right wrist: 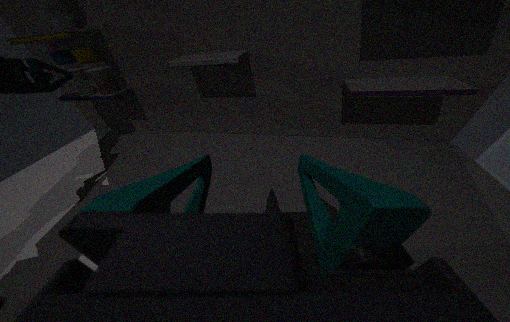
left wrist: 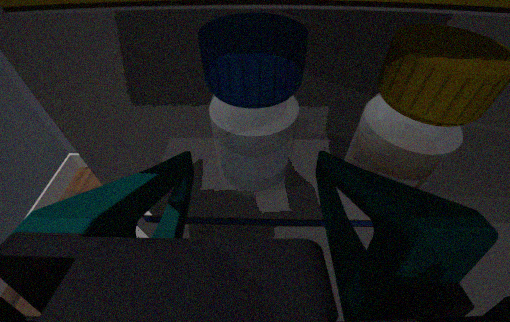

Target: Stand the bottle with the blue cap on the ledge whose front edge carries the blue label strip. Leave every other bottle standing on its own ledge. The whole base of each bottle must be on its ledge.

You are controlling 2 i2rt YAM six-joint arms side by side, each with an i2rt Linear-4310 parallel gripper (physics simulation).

In view: my left gripper (left wrist: 254,161), my right gripper (right wrist: 254,160) and a plain ledge (right wrist: 231,57).
